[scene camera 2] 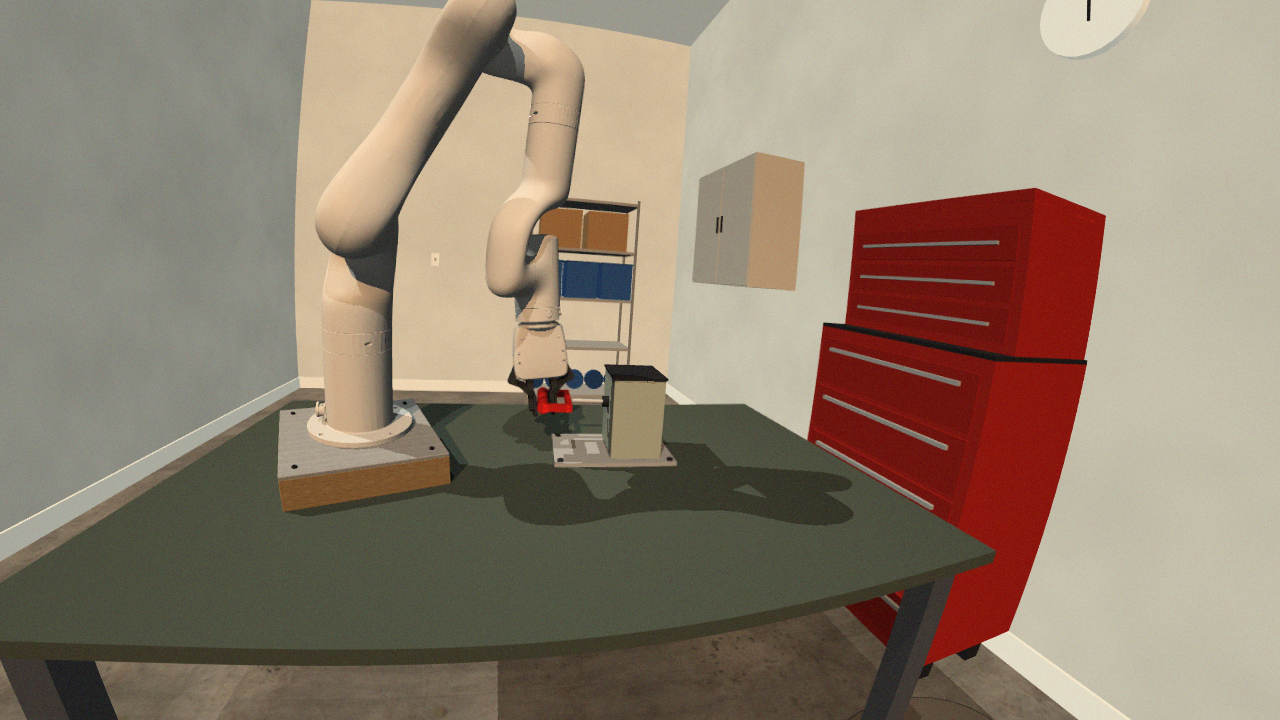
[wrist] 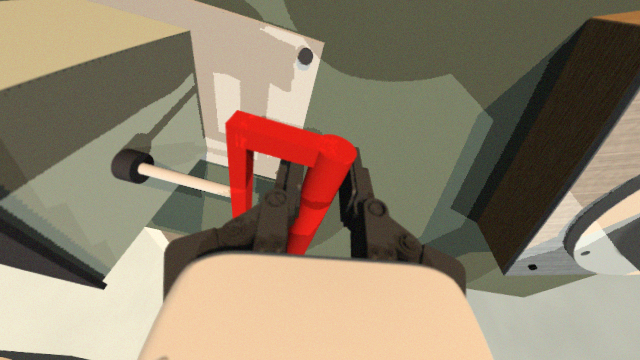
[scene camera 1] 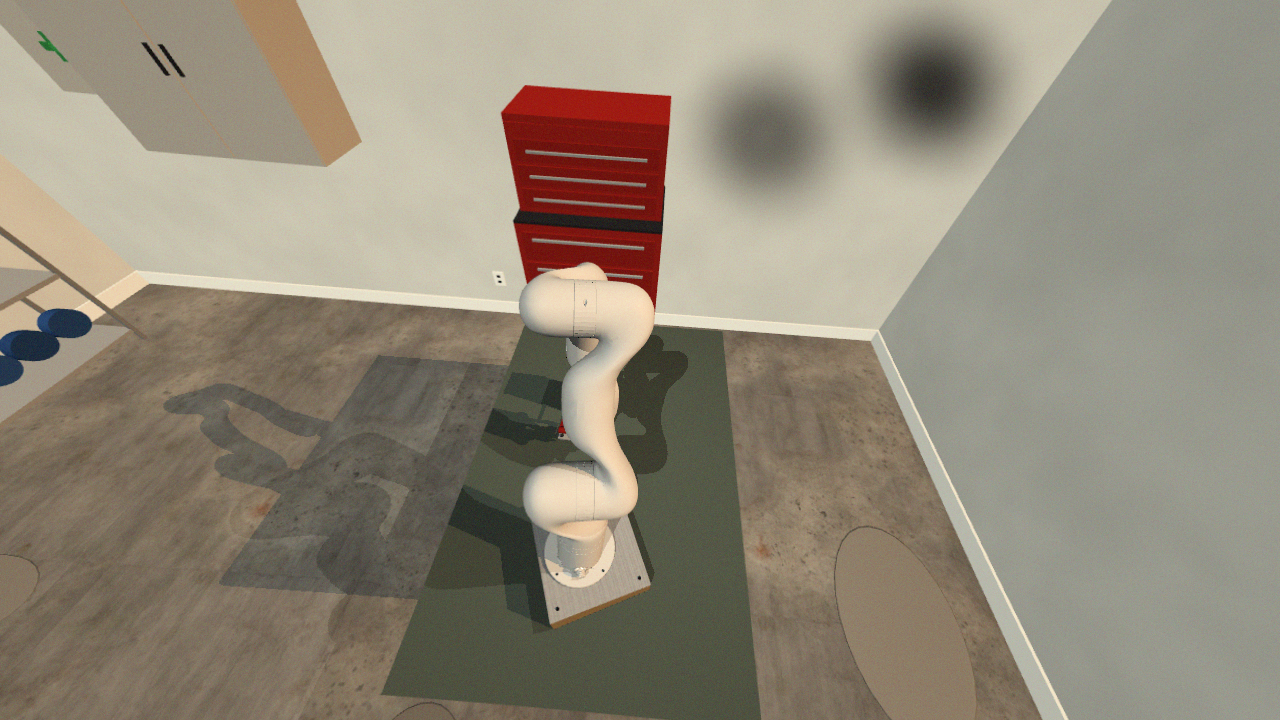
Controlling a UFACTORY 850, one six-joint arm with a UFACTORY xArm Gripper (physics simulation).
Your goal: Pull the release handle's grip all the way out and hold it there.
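The release handle's red grip (scene camera 1: 562, 428) (scene camera 2: 554, 407) (wrist: 327, 182) is a frame with a thick round bar. A pale rod (wrist: 185, 179) runs from the frame to a black collar (wrist: 131, 166) on the face of the beige housing (scene camera 2: 637, 416) (wrist: 75, 45); a long stretch of rod shows between them. The housing stands on a light base plate (scene camera 2: 572, 459) (wrist: 220, 50). My gripper (scene camera 2: 542, 394) (wrist: 323, 160) points down and is shut on the round bar, one finger passing inside the frame and the other outside. In scene camera 1 the arm hides the gripper and most of the handle.
The arm's base block (scene camera 1: 595, 604) (scene camera 2: 362, 488) (wrist: 540, 150) stands on the green table (scene camera 1: 680, 626) (scene camera 2: 537, 573), on the grip's side away from the housing. The red tool cabinet (scene camera 1: 586, 102) (scene camera 2: 939, 268) stands behind the table's far end. A wall cabinet (scene camera 2: 778, 223) hangs beyond.
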